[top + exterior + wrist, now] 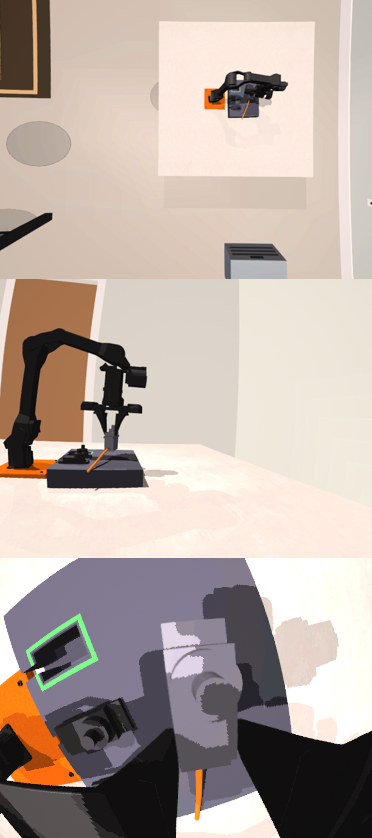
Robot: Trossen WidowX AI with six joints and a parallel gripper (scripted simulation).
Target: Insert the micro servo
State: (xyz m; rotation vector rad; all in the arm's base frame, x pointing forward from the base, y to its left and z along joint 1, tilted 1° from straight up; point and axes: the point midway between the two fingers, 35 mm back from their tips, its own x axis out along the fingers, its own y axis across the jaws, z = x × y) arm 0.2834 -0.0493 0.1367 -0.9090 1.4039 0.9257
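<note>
The dark deck is 100 mm below my gripper tip and 10 mm ahead of it.
</note>
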